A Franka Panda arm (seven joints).
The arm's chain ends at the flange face. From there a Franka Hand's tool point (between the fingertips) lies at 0.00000 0.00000 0.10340 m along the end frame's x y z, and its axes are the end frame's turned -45 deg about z.
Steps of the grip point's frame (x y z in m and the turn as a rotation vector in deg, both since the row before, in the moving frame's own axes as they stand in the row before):
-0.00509, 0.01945, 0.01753, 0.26, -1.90, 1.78
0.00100, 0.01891, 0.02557, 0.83, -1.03, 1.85
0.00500, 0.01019, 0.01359, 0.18, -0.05, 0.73
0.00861, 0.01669, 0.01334, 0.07, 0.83, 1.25
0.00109, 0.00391, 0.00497, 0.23, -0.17, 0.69
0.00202, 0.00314, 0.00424, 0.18, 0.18, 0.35
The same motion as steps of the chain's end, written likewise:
0.01294, 0.01530, 0.01759, -1.16, -1.53, 1.78
0.01646, 0.01245, 0.02560, -0.14, -1.32, 1.85
0.01103, 0.00384, 0.01359, 0.09, -0.16, 0.73
0.01691, 0.00685, 0.01335, 0.64, 0.54, 1.25
0.00405, 0.00207, 0.00497, 0.04, -0.28, 0.69
0.00365, 0.00125, 0.00424, 0.25, 0.00, 0.35

